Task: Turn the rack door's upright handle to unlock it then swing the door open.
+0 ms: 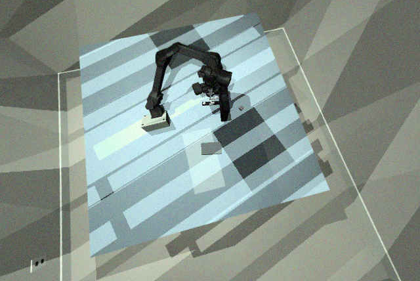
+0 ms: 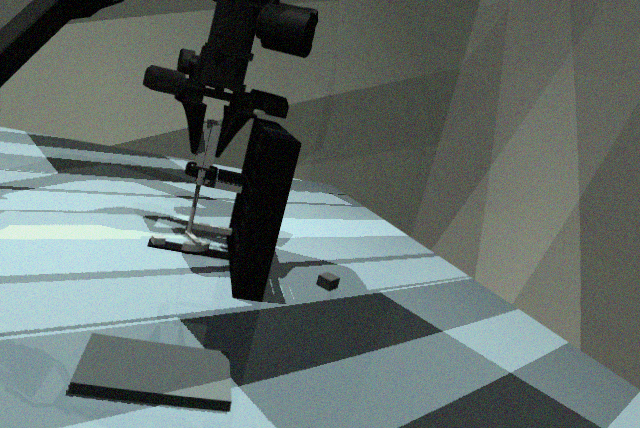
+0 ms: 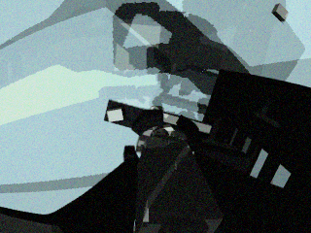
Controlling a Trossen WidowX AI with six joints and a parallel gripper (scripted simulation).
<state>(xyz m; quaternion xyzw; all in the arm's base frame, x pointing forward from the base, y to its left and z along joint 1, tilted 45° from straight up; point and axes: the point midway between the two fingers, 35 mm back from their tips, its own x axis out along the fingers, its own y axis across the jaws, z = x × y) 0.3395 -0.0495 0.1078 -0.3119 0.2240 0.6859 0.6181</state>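
Right now the upright handle is 20 mm below my gripper tip and 10 mm to the right of it. The rest, counted from my gripper tip: flat grey slab 300 mm to the right, 130 mm below, 60 mm behind; then small grey cube 180 mm ahead, 120 mm below, 100 mm to the right.
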